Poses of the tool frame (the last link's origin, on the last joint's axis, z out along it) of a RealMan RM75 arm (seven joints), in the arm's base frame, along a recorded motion.
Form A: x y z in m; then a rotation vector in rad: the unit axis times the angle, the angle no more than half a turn.
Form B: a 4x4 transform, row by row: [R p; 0 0 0 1], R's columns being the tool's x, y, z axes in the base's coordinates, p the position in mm. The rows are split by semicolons. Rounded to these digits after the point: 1 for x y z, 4 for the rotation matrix.
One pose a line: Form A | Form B
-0.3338, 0.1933, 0.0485, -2.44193, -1.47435, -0.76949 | 0.3718, 0.8662, 0.3339, -333.8; 0.7693, -0.4888, 0.4114, 193.3; 0.5196, 0.1039, -0.8481, 48.5; 0, 0, 0, 1
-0.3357, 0.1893, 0.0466, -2.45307, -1.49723, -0.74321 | 0.3706, 0.8705, 0.3238, -335.7; 0.7843, -0.4800, 0.3931, 189.3; 0.4976, 0.1083, -0.8606, 46.6; 0, 0, 0, 1
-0.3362, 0.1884, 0.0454, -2.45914, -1.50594, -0.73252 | 0.3707, 0.8717, 0.3204, -336.2; 0.7902, -0.4773, 0.3844, 188.4; 0.4880, 0.1106, -0.8658, 45.4; 0, 0, 0, 1
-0.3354, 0.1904, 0.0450, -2.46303, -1.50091, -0.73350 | 0.3741, 0.8696, 0.3221, -335.4; 0.7884, -0.4811, 0.3832, 190.4; 0.4882, 0.1106, -0.8657, 45.0; 0, 0, 0, 1
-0.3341, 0.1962, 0.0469, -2.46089, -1.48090, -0.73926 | 0.3819, 0.8659, 0.3231, -334.1; 0.7787, -0.4897, 0.3922, 196.2; 0.4978, 0.1018, -0.8613, 46.9; 0, 0, 0, 1
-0.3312, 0.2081, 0.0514, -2.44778, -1.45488, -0.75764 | 0.3861, 0.8624, 0.3275, -331.2; 0.7627, -0.4981, 0.4125, 208.1; 0.5188, 0.0905, -0.8501, 51.4; 0, 0, 0, 1
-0.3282, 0.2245, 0.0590, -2.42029, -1.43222, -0.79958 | 0.3779, 0.8605, 0.3416, -328.2; 0.7423, -0.5021, 0.4437, 224.5; 0.5533, 0.0859, -0.8286, 59.0; 0, 0, 0, 1
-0.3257, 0.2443, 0.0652, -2.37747, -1.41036, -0.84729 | 0.3624, 0.8623, 0.3536, -325.7; 0.7171, -0.5003, 0.4852, 244.3; 0.5953, 0.0777, -0.7997, 65.2; 0, 0, 0, 1
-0.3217, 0.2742, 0.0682, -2.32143, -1.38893, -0.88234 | 0.3457, 0.8696, 0.3525, -321.7; 0.6886, -0.4903, 0.5342, 274.2; 0.6374, 0.0581, -0.7684, 68.2; 0, 0, 0, 1
